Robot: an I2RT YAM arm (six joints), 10 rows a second.
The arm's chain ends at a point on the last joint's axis. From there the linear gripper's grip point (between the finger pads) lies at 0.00 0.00 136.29 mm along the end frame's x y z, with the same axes.
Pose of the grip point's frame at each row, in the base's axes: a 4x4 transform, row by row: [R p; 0 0 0 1], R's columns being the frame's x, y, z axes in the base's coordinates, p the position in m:
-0.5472 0.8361 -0.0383 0.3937; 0.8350 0.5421 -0.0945 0.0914; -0.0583 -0.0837 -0.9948 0.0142; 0 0 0 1
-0.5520 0.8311 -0.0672 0.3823; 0.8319 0.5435 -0.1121 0.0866; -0.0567 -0.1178 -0.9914 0.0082; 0 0 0 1
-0.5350 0.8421 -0.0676 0.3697; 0.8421 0.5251 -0.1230 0.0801; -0.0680 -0.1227 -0.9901 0.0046; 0 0 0 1
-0.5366 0.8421 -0.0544 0.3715; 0.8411 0.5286 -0.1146 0.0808; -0.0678 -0.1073 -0.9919 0.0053; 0 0 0 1
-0.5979 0.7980 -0.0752 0.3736; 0.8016 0.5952 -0.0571 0.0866; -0.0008 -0.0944 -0.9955 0.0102; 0 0 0 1
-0.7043 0.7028 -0.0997 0.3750; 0.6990 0.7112 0.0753 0.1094; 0.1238 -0.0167 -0.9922 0.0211; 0 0 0 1
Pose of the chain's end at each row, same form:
-0.5472 0.8361 -0.0383 0.3989; 0.8350 0.5421 -0.0945 0.1043; -0.0583 -0.0837 -0.9948 0.1498; 0 0 0 1
-0.5520 0.8311 -0.0672 0.3915; 0.8319 0.5435 -0.1121 0.1019; -0.0567 -0.1178 -0.9914 0.1433; 0 0 0 1
-0.5350 0.8421 -0.0676 0.3789; 0.8421 0.5251 -0.1230 0.0969; -0.0680 -0.1227 -0.9901 0.1395; 0 0 0 1
-0.5366 0.8421 -0.0544 0.3789; 0.8411 0.5286 -0.1146 0.0964; -0.0678 -0.1073 -0.9919 0.1405; 0 0 0 1
-0.5979 0.7980 -0.0752 0.3838; 0.8016 0.5952 -0.0571 0.0944; -0.0008 -0.0944 -0.9955 0.1459; 0 0 0 1
-0.7043 0.7028 -0.0997 0.3886; 0.6990 0.7112 0.0753 0.0991; 0.1238 -0.0167 -0.9922 0.1563; 0 0 0 1

